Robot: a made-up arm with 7 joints.
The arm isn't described. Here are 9 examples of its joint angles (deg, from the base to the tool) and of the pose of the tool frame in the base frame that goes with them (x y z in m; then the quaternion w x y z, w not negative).
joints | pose
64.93 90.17 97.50 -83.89 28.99 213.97 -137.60 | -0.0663 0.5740 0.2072 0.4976 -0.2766 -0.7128 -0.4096
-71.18 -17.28 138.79 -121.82 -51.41 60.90 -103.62 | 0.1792 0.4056 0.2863 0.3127 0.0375 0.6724 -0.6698
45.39 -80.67 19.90 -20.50 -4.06 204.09 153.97 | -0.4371 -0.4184 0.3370 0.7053 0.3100 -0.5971 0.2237
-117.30 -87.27 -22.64 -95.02 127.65 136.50 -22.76 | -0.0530 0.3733 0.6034 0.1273 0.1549 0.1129 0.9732
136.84 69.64 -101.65 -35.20 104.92 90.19 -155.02 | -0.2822 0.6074 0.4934 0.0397 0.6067 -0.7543 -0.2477
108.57 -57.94 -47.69 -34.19 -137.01 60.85 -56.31 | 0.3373 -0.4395 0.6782 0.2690 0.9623 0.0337 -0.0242
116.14 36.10 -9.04 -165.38 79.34 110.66 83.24 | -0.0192 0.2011 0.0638 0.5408 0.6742 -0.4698 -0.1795
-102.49 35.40 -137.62 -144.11 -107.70 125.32 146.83 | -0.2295 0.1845 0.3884 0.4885 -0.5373 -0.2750 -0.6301
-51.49 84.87 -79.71 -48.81 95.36 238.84 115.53 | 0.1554 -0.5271 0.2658 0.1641 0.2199 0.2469 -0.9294
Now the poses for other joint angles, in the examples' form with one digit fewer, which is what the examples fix.
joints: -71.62 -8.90 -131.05 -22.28 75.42 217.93 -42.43
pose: -0.090 0.188 0.757 0.920 -0.390 0.032 0.012
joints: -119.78 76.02 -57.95 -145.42 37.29 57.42 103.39
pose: -0.260 0.040 0.035 0.325 0.690 -0.074 0.643
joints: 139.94 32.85 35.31 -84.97 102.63 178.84 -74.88
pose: -0.482 0.228 0.354 0.520 -0.339 -0.751 0.226
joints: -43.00 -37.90 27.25 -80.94 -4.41 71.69 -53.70
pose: 0.179 0.112 0.791 0.270 0.918 0.282 0.072
